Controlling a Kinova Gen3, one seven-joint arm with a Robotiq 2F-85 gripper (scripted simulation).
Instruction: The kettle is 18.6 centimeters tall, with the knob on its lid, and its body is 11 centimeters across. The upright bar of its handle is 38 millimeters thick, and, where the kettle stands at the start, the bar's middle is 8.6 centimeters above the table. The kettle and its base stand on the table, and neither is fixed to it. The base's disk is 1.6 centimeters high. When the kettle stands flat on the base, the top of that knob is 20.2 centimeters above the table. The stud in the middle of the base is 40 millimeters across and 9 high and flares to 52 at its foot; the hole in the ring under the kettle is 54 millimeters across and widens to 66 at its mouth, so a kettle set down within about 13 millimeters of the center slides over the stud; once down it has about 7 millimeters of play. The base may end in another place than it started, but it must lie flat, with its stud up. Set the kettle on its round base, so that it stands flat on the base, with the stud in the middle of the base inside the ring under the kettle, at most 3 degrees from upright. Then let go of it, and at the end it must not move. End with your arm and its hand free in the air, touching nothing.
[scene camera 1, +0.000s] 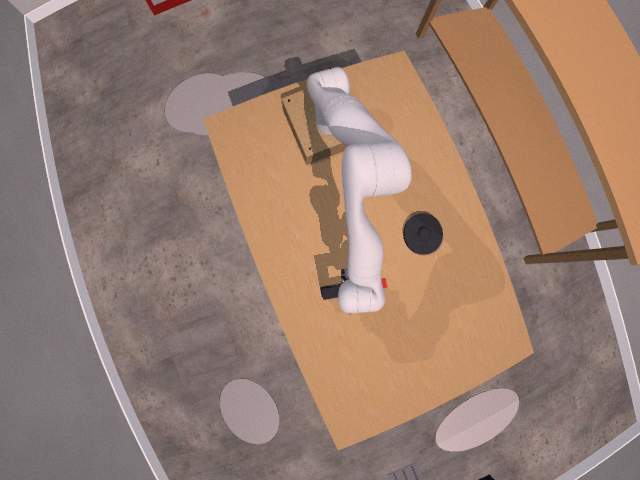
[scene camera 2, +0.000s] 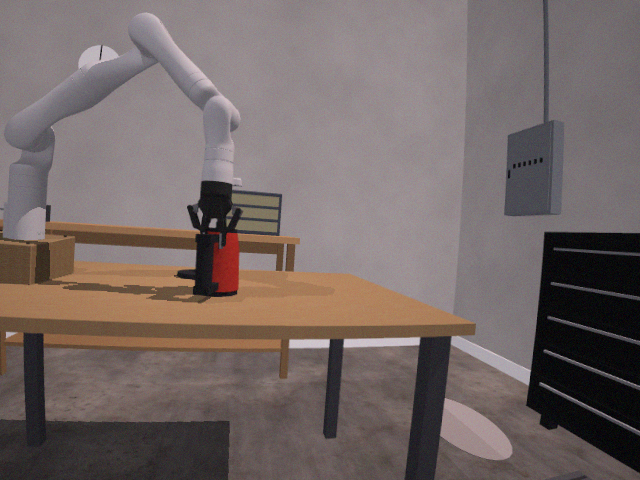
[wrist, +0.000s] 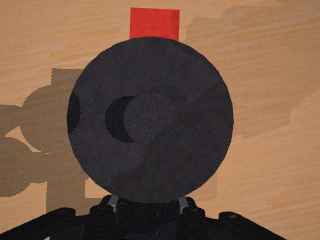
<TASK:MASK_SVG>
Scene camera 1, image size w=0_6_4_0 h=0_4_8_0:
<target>black round base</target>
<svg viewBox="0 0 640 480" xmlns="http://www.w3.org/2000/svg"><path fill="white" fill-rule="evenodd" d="M419 213L408 219L404 226L403 237L407 247L412 252L428 255L440 247L443 240L443 229L440 222L434 216L427 213Z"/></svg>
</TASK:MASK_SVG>
